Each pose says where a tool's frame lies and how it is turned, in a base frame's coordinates. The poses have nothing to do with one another.
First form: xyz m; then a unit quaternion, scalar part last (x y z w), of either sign.
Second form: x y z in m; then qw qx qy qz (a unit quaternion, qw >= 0). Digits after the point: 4 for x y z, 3 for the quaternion.
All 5 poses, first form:
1: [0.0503 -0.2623 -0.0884 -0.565 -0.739 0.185 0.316]
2: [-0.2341 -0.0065 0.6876 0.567 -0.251 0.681 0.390]
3: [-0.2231 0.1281 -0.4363 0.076 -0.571 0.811 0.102]
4: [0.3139 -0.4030 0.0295 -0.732 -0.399 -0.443 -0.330]
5: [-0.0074 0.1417 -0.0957 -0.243 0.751 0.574 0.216]
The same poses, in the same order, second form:
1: [0.0503 -0.2623 -0.0884 0.316 -0.565 -0.739 0.185]
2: [-0.2341 -0.0065 0.6876 0.390 0.567 -0.251 0.681]
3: [-0.2231 0.1281 -0.4363 0.102 0.076 -0.571 0.811]
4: [0.3139 -0.4030 0.0295 0.330 0.732 0.399 0.443]
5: [-0.0074 0.1417 -0.0957 0.216 -0.243 0.751 0.574]
